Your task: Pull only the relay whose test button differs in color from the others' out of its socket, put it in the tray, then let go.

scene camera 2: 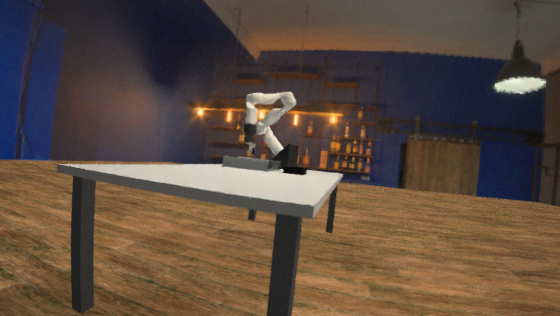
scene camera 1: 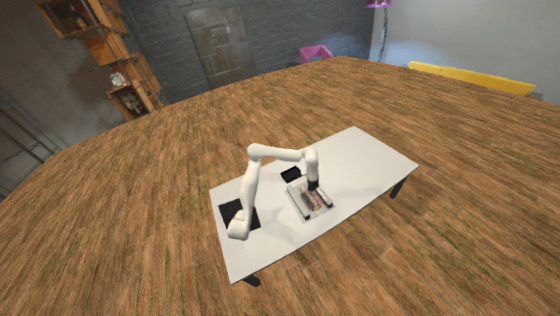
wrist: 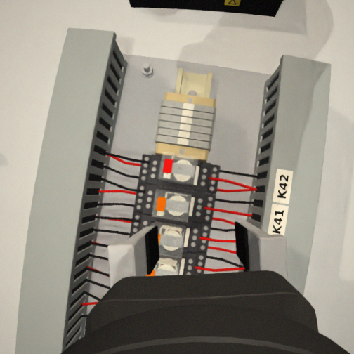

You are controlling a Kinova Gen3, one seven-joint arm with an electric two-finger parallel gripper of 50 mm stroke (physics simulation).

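Pixels of known places: gripper, fingertip midpoint: (scene camera 2: 251,153) (scene camera 1: 311,190); arm's base at its link origin: (scene camera 2: 281,154) (scene camera 1: 242,216).
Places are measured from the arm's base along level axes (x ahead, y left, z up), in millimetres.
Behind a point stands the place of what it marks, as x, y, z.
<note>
In the wrist view the relay with a red test button (wrist: 181,170) sits in its socket at the far end of the relay row, beside the terminal blocks. A relay with an orange button (wrist: 175,205) sits next to it, and two more relays with orange buttons (wrist: 172,239) (wrist: 167,267) follow nearer to me. The black tray (scene camera 1: 291,174) @[517, 204, -107] (scene camera 2: 294,171) @[592, 200, -95] (wrist: 205,6) stands beyond the panel's far end. My gripper (wrist: 196,240) (scene camera 1: 312,189) @[503, -93, -16] (scene camera 2: 251,152) @[503, -93, -16] is open and empty, pointing down above the row. Its fingers appear on either side of the nearer orange-button relays, short of the red-button one.
Grey slotted wire ducts (wrist: 72,150) (wrist: 302,140) stand along both sides of the panel. Beige-ended terminal blocks (wrist: 186,125) and a bolt (wrist: 147,70) lie towards the tray. Red and black wires run from the sockets into the ducts. Labels K42 (wrist: 283,185) and K41 (wrist: 278,220) are on the right duct.
</note>
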